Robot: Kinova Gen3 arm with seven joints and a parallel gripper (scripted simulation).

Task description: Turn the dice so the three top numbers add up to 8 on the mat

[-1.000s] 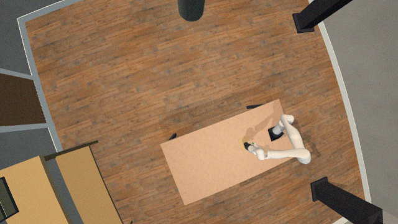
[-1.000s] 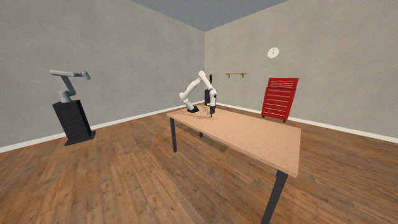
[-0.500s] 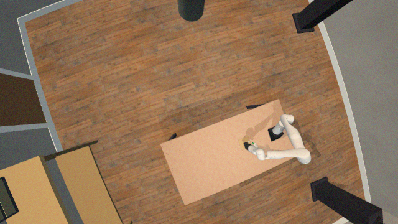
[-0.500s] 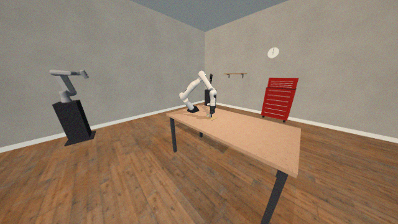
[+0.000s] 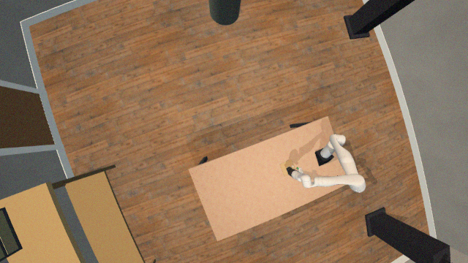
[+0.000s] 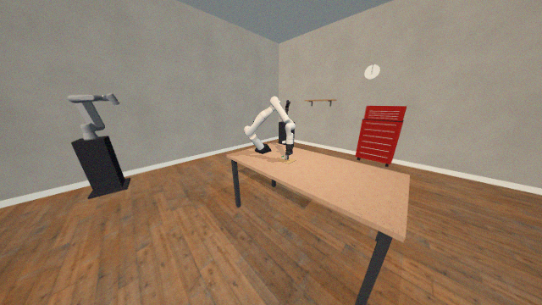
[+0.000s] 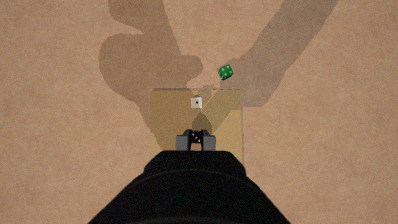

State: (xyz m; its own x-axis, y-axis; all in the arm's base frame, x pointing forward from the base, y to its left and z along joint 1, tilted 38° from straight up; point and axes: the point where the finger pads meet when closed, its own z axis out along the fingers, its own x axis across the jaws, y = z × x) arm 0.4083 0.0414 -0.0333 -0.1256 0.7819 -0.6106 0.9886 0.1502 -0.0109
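Now: hand 10 mm above the black die. The rest, counted from my hand: green die (100 mm behind, 30 mm to the left, 20 mm below); then tan mat (30 mm below); then white die (50 mm behind, 20 mm below, 10 mm to the right).
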